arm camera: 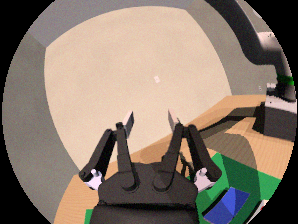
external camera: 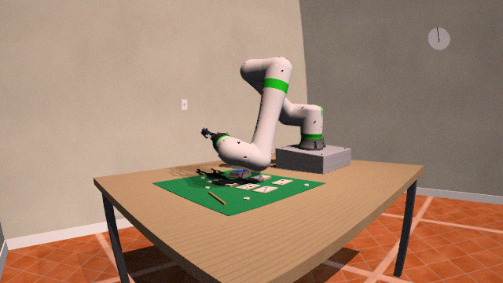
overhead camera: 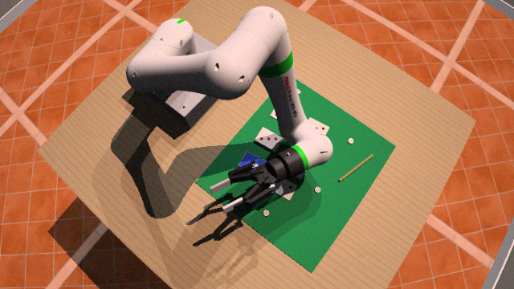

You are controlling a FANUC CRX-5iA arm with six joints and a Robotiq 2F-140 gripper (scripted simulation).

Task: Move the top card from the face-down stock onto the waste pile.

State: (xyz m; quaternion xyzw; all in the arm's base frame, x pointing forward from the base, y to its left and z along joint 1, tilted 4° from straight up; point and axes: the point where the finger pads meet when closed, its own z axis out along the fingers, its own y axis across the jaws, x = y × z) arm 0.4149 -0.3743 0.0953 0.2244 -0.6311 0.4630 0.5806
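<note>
Now: the card 190 mm below my hand, 180 mm to the left of it and 10 mm behind it. From my hand the other things lie so: wooden stick (350 mm to the left, 350 mm ahead, 210 mm below); then green mat (270 mm to the left, 230 mm below, 150 mm ahead).
</note>
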